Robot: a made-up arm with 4 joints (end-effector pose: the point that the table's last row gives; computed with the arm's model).
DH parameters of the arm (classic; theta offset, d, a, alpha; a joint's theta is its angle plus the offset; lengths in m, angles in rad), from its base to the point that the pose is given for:
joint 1: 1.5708 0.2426 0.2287 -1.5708
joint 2: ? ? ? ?
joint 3: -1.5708 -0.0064 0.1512 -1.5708
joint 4: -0.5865 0 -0.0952 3.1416
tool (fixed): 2.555 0.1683 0 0
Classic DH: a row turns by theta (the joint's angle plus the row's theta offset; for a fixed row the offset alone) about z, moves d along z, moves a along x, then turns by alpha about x.
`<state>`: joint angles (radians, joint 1 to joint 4).
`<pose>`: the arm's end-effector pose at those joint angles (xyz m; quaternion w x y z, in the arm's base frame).
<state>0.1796 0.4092 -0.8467 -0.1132</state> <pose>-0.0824 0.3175 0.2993 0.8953 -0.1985 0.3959 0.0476</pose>
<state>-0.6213 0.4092 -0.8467 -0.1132</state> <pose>0.1706 0.2801 0.2993 0.8431 -0.0285 0.4419 -0.3052</pose>
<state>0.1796 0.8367 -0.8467 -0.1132</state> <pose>-0.0850 0.3319 0.2534 0.8485 -0.3827 0.3629 -0.0436</pose>
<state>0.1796 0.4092 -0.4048 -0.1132</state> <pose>-0.1621 0.3092 0.3134 0.9549 -0.2055 0.1901 0.0995</pose>
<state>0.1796 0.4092 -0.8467 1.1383</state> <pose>-0.0583 0.2157 0.3379 0.7536 -0.3928 0.2046 -0.4858</pose>
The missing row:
joint 2: 1.5708 0.0985 0.079 -1.5708
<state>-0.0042 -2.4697 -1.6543 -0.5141</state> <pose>0.0788 0.1478 0.2879 0.0408 0.6800 0.0708 0.7287</pose>
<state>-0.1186 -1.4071 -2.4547 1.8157</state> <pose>0.1408 0.3325 0.1387 0.6473 -0.3948 0.6381 0.1344</pose>
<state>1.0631 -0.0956 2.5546 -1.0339</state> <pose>-0.3437 0.1204 -0.0518 0.1838 0.0278 -0.9558 0.2276</pose>
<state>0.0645 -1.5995 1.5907 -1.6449</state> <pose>-0.2955 0.5002 0.3325 0.7066 -0.0003 -0.7069 0.0318</pose>
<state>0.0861 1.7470 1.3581 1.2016</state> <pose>-0.2881 0.0993 0.3106 0.6788 -0.2350 -0.6807 0.1440</pose>
